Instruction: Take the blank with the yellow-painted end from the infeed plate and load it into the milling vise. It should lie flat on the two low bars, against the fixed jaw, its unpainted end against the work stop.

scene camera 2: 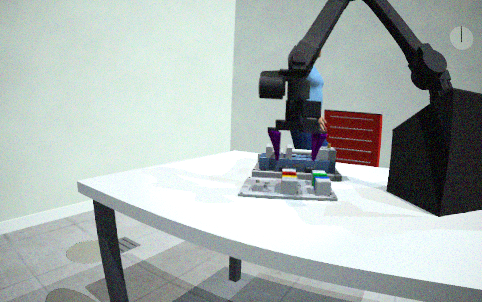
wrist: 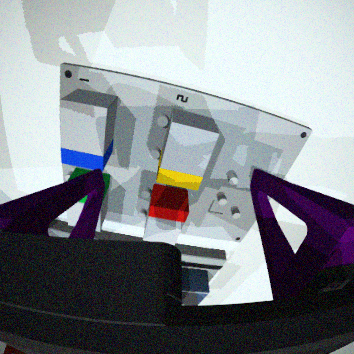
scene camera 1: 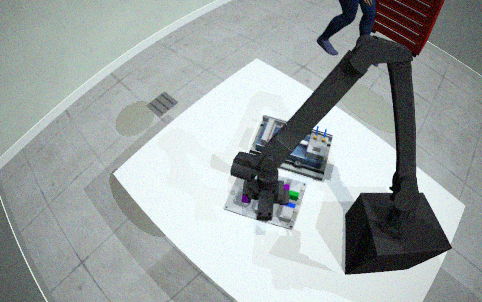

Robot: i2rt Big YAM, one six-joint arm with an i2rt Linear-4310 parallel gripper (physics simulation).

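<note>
The yellow-ended blank [scene camera 2: 289, 186] [wrist: 191, 150] is a light grey block lying on the infeed plate [scene camera 1: 233, 202] [scene camera 2: 250, 193] [wrist: 240, 117], beside the numeral 2. Its yellow end faces the red-ended blank. The arm hides it in scene camera 1. My gripper [scene camera 1: 265, 194] [scene camera 2: 296, 159] [wrist: 176, 176] is open and empty, pointing down above the plate, its purple fingertips higher than the blanks. In the wrist view the yellow end lies between and slightly below the fingertips. The milling vise [scene camera 1: 311, 161] [scene camera 2: 326, 164] [wrist: 195, 279] is beyond the plate; the arm partly covers it, and its low bars cannot be made out.
A red-ended blank [scene camera 2: 289, 171] [wrist: 169, 202], a green-ended blank [scene camera 1: 294, 195] [wrist: 91, 185] and a blue-ended blank [scene camera 1: 287, 211] [scene camera 2: 323, 188] [wrist: 85, 132] share the plate. Short pins [wrist: 232, 177] stand up from it. Blue uprights [scene camera 1: 325, 133] rise at the vise's end. A person [scene camera 1: 345, 22] [scene camera 2: 316, 82] stands behind the table.
</note>
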